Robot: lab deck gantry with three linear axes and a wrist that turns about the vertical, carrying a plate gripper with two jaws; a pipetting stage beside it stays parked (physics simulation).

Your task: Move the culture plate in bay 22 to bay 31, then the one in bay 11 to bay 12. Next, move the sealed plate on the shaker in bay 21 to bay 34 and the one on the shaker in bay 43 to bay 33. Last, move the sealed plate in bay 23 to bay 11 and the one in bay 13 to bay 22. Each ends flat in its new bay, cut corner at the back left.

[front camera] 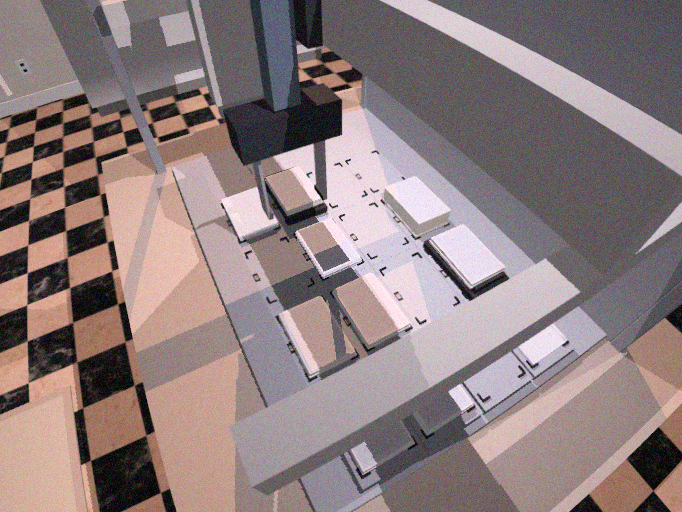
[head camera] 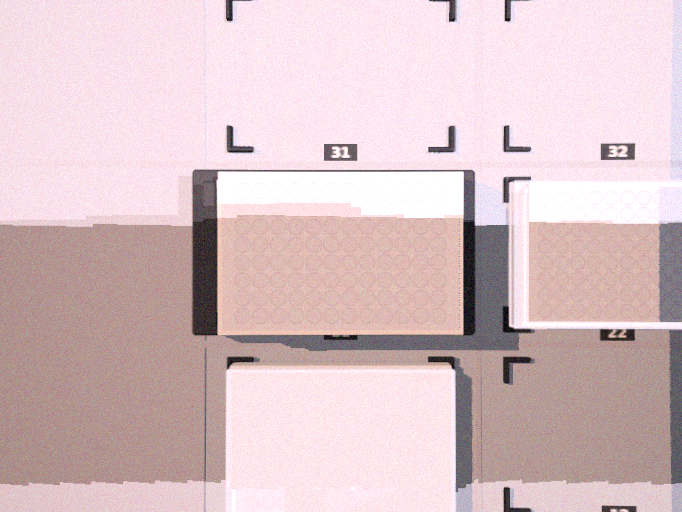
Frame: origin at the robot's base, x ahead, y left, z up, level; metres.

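Seen in the pictures: gripper, fingertip midpoint: [front camera: 294,203]; robot's base, origin of the base link: [front camera: 222,204] [head camera: 232,507].
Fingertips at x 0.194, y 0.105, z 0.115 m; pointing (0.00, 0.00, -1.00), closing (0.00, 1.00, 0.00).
Note:
Offsets run from my fingertips to a thing's middle. "spot": to the spot under its first point.
My gripper [front camera: 296,208] is open in the front view, its jaws apart above the shaker [front camera: 314,210] [head camera: 204,275] in bay 21. A sealed plate @(dz -0.086, dx -0.130, dy +0.046 m) [front camera: 291,190] [head camera: 340,264] lies flat on that shaker. The bay 22 culture plate @(dz -0.108, dx +0.034, dy +0.045 m) [front camera: 325,245] [head camera: 594,270] has a white rim. A plain white plate @(dz -0.103, dx -0.130, dy -0.062 m) [front camera: 246,212] [head camera: 341,429] lies in bay 11. Sealed plates lie in bay 23 @(spot: dz -0.101, dx +0.205, dy +0.035 m) [front camera: 367,311] and bay 13 @(spot: dz -0.101, dx +0.199, dy -0.065 m) [front camera: 314,333]. Another plate @(dz -0.086, dx +0.198, dy +0.261 m) [front camera: 468,253] sits on the bay 43 shaker @(spot: dz -0.085, dx +0.270, dy +0.233 m) [front camera: 480,287]. Bays 31 and 12 hold no plate. The jaws do not show in the head view.
A tall pale block @(dz -0.094, dx +0.034, dy +0.259 m) [front camera: 419,202] stands in bay 42, beside the bay 43 shaker. A wide grey beam [front camera: 407,374] crosses the near side and hides part of the deck. Small white items @(dz -0.097, dx +0.362, dy +0.259 m) [front camera: 542,344] @(dz -0.094, dx +0.362, dy -0.062 m) [front camera: 362,457] show beyond it. A clear side wall [front camera: 440,148] runs along the right.

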